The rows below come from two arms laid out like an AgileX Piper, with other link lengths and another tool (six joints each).
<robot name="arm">
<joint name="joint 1" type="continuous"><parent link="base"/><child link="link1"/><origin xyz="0.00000 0.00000 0.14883" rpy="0.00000 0.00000 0.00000"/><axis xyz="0 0 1"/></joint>
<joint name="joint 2" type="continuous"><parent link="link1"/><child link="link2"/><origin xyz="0.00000 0.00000 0.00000" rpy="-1.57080 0.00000 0.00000"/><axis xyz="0 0 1"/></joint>
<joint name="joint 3" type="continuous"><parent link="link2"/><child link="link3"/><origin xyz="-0.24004 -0.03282 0.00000" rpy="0.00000 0.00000 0.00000"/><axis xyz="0 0 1"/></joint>
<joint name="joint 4" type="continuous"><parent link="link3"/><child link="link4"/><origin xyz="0.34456 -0.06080 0.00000" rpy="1.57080 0.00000 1.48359"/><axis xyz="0 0 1"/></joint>
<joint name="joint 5" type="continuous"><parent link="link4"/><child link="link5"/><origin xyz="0.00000 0.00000 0.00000" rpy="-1.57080 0.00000 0.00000"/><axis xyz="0 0 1"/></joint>
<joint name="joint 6" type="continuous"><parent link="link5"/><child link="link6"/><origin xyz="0.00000 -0.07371 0.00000" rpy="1.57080 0.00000 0.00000"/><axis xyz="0 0 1"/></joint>
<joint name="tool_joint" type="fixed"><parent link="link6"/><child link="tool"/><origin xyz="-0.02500 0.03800 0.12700" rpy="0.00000 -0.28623 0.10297"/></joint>
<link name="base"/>
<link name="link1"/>
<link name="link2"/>
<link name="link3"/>
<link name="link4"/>
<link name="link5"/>
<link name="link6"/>
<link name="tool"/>
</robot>
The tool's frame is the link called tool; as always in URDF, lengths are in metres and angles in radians. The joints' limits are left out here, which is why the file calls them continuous.
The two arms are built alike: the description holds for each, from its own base.
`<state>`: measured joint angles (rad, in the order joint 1, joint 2, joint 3, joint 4, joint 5, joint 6); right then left.
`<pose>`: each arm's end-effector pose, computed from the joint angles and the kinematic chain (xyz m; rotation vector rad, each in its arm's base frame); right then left.
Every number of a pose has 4 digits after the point. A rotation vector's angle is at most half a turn.
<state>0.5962 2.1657 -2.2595 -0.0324 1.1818 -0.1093 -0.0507 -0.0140 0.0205 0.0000 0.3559 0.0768</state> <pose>0.4977 0.3797 0.2630 -0.6925 2.1929 0.2691 0.3066 0.0205 0.2091 0.2138 1.5497 0.0565</pose>
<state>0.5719 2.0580 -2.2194 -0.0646 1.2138 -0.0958 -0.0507 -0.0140 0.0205 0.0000 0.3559 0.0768</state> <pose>0.4924 0.3508 0.3059 -0.6435 2.1640 0.2298 0.3066 0.0205 0.2091 0.2138 1.5497 0.0565</pose>
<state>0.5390 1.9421 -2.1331 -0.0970 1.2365 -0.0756 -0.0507 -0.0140 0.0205 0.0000 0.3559 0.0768</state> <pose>0.4854 0.3159 0.3313 -0.5847 2.1658 0.1790 0.3066 0.0205 0.2091 0.2138 1.5497 0.0565</pose>
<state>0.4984 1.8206 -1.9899 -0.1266 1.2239 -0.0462 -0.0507 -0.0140 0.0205 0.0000 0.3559 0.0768</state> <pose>0.4793 0.2791 0.3358 -0.5146 2.1850 0.1257 0.3066 0.0205 0.2091 0.2138 1.5497 0.0565</pose>
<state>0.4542 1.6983 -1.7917 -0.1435 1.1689 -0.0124 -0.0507 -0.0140 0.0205 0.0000 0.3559 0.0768</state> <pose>0.4724 0.2450 0.3177 -0.4437 2.2163 0.0852 0.3066 0.0205 0.2091 0.2138 1.5497 0.0565</pose>
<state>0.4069 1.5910 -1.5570 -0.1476 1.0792 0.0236 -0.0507 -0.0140 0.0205 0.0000 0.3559 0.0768</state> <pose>0.4637 0.2137 0.2753 -0.3735 2.2648 0.0571 0.3066 0.0205 0.2091 0.2138 1.5497 0.0565</pose>
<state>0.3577 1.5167 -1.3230 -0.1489 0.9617 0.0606 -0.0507 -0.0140 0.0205 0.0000 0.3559 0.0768</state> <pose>0.4539 0.1845 0.2171 -0.3017 2.3169 0.0347 0.3066 0.0205 0.2091 0.2138 1.5497 0.0565</pose>
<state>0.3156 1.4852 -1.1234 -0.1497 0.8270 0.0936 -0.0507 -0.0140 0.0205 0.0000 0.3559 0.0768</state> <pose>0.4428 0.1614 0.1558 -0.2398 2.3581 0.0231 0.3066 0.0205 0.2091 0.2138 1.5497 0.0565</pose>
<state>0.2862 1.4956 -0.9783 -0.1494 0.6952 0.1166 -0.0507 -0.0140 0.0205 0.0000 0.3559 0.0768</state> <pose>0.4317 0.1465 0.1010 -0.1987 2.3877 0.0227 0.3066 0.0205 0.2091 0.2138 1.5497 0.0565</pose>
